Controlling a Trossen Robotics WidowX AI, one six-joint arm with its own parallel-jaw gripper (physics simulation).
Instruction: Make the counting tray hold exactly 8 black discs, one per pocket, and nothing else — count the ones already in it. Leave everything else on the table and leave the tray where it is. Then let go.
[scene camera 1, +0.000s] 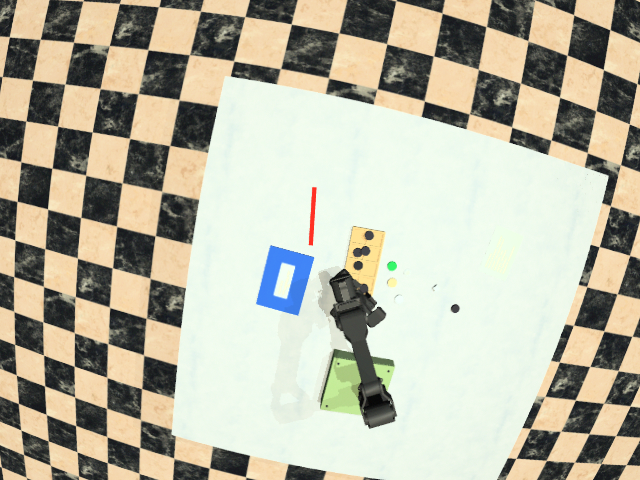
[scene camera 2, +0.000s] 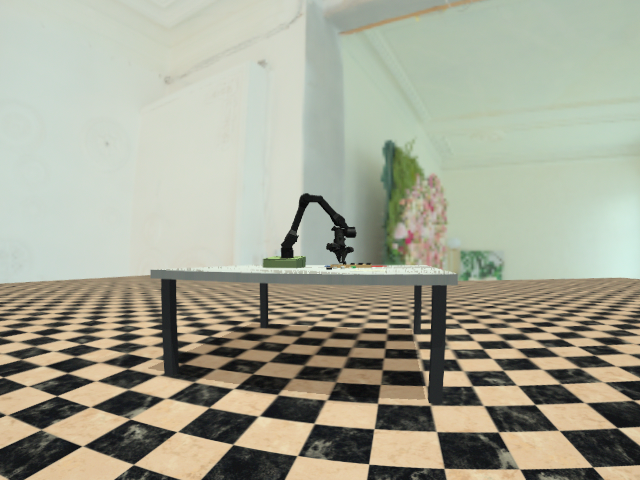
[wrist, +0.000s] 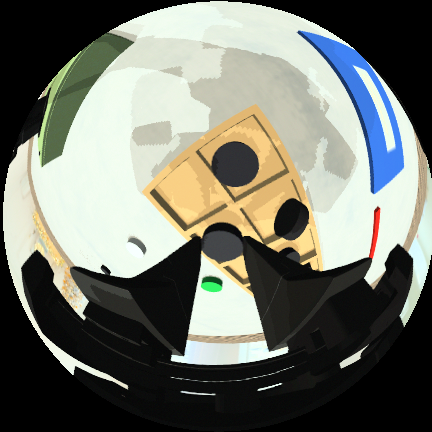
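I see my gripper (wrist: 221, 241). I also see a tan counting tray (scene camera 1: 368, 274), and the wrist view shows the tan counting tray (wrist: 186, 192) too.
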